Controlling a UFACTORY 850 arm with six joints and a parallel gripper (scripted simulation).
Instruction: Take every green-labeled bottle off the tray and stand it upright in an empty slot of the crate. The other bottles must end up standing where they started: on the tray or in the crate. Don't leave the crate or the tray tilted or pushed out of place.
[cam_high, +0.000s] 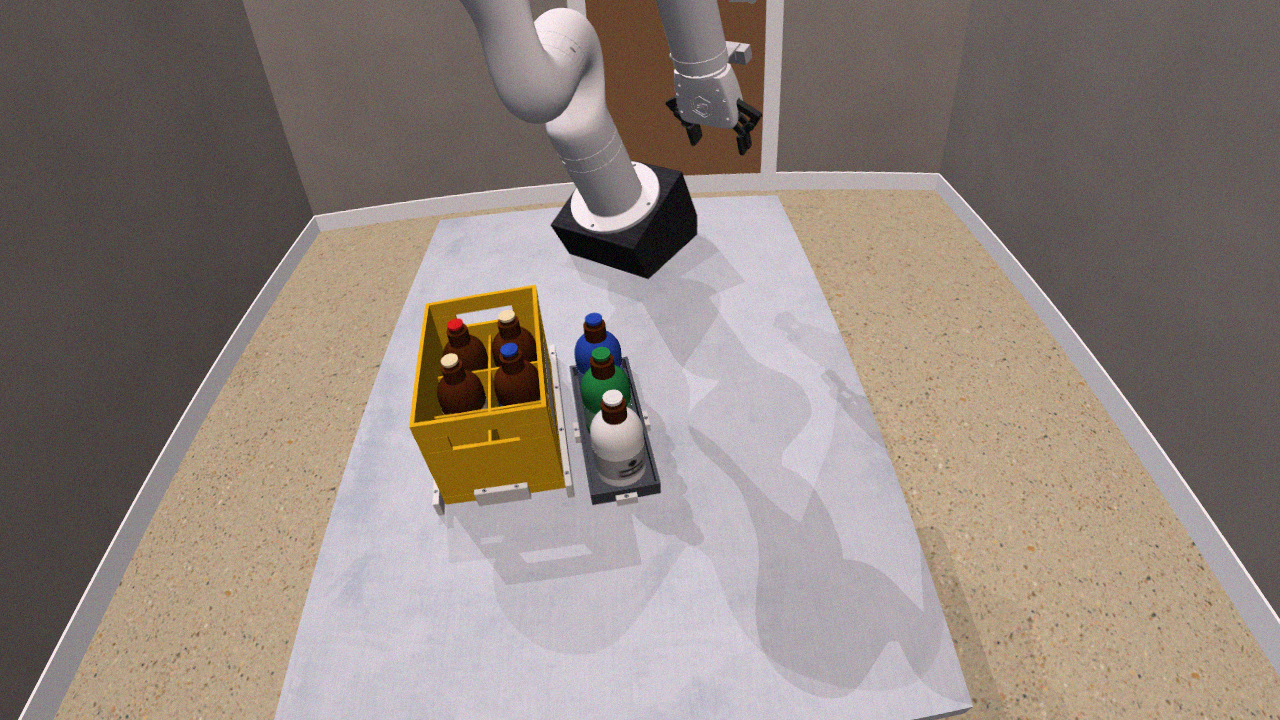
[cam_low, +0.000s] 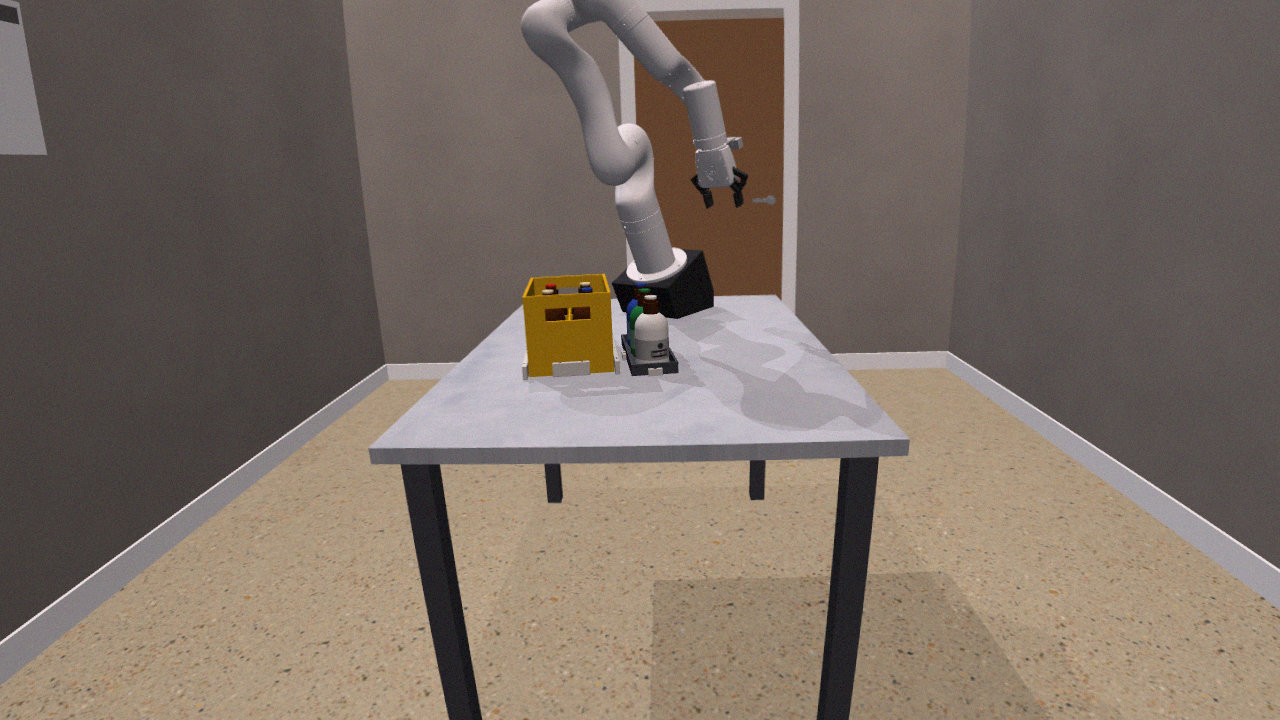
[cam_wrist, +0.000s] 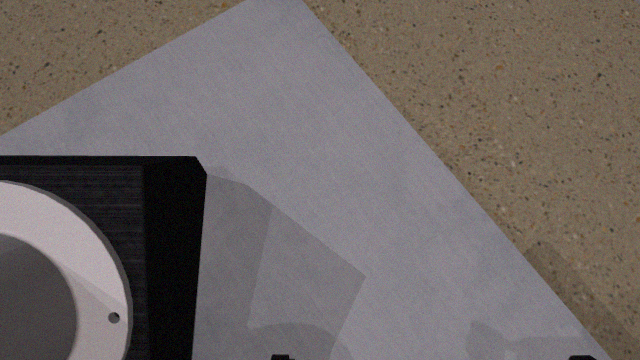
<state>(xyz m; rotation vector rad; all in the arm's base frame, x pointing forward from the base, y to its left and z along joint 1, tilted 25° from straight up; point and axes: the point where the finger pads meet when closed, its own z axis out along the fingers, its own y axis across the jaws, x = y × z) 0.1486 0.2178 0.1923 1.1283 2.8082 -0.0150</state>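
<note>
Now: hand 27 cm to the left of the green-labeled bottle, 27 cm short of it and 25 cm above it. Also, from my hand: dark tray (32 cm below, 27 cm to the right, 27 cm ahead); white-labeled bottle (36 cm ahead, 27 cm to the right, 25 cm below); blue-labeled bottle (26 cm to the right, 25 cm below, 19 cm ahead).
</note>
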